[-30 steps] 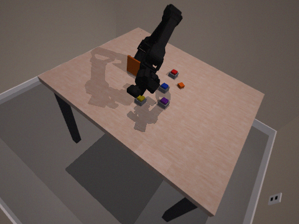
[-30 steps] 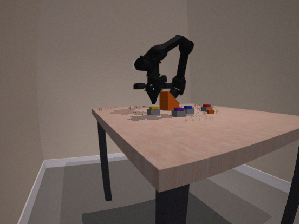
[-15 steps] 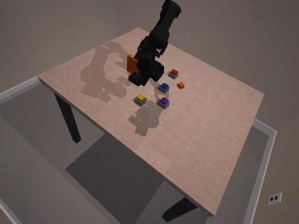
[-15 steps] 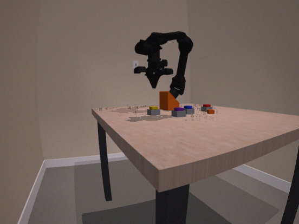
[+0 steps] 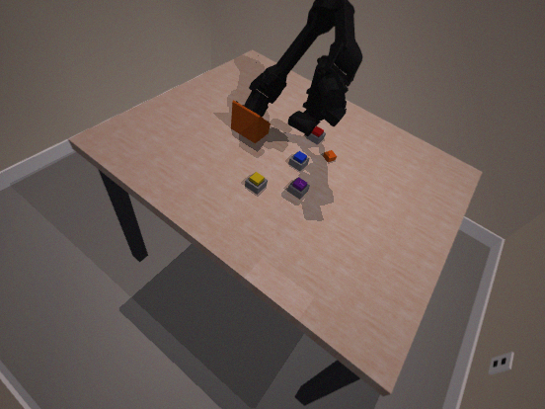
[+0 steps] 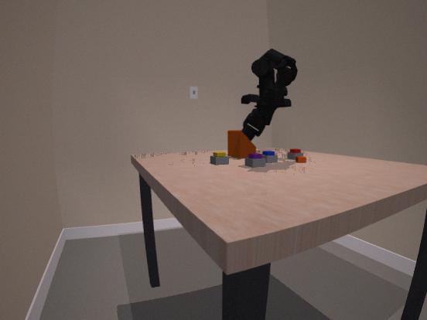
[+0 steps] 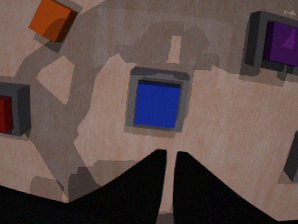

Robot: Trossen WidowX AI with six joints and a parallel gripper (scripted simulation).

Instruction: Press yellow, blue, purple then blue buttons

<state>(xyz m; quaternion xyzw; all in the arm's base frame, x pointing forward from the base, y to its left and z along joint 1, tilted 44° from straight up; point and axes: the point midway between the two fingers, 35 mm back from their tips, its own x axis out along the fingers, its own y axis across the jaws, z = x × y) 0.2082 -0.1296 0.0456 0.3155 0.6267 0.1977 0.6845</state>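
Right now the blue button is 100 mm below my gripper tip and 10 mm to the left of it. Also, from my gripper tip: purple button: 100 mm to the right, 100 mm below, 50 mm ahead; red button: 170 mm to the left, 100 mm below, 10 mm behind; small orange block: 120 mm below, 100 mm to the left, 70 mm ahead.
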